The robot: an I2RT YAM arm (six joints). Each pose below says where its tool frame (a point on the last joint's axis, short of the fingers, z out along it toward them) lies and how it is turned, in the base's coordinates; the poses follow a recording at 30 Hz.
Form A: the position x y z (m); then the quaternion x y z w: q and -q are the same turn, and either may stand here.
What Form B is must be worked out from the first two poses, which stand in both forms.
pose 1, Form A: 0.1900, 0.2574, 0.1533, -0.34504, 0.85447, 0.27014, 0.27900
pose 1, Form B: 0.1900, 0.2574, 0.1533, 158.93, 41.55, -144.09
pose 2, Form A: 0.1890, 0.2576, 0.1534, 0.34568, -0.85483, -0.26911, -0.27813
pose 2, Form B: 0.1890, 0.2576, 0.1534, 159.08, 41.42, -143.95
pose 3, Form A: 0.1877, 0.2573, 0.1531, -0.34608, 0.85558, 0.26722, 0.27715
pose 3, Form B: 0.1877, 0.2573, 0.1531, 159.33, 41.24, -143.80
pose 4, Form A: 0.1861, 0.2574, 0.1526, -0.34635, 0.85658, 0.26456, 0.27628
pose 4, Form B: 0.1861, 0.2574, 0.1526, 159.69, 41.04, -143.64
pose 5, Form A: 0.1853, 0.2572, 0.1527, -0.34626, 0.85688, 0.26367, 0.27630
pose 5, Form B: 0.1853, 0.2572, 0.1527, 159.81, 41.00, -143.61
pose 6, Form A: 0.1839, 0.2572, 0.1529, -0.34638, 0.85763, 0.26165, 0.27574
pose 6, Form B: 0.1839, 0.2572, 0.1529, 160.07, 40.86, -143.50
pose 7, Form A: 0.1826, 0.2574, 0.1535, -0.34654, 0.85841, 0.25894, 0.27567
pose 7, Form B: 0.1826, 0.2574, 0.1535, 160.45, 40.75, -143.35
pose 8, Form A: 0.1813, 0.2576, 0.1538, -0.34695, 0.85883, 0.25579, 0.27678
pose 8, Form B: 0.1813, 0.2576, 0.1538, 160.94, 40.76, -143.14
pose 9, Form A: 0.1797, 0.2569, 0.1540, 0.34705, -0.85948, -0.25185, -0.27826
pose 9, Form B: 0.1797, 0.2569, 0.1540, 161.54, 40.78, -142.94
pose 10, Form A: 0.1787, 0.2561, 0.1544, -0.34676, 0.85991, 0.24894, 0.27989
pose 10, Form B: 0.1787, 0.2561, 0.1544, 161.98, 40.84, -142.83
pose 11, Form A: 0.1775, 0.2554, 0.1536, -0.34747, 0.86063, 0.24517, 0.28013
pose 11, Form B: 0.1775, 0.2554, 0.1536, 162.54, 40.73, -142.55
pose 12, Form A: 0.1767, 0.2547, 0.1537, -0.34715, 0.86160, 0.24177, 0.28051
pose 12, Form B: 0.1767, 0.2547, 0.1537, 163.00, 40.63, -142.44
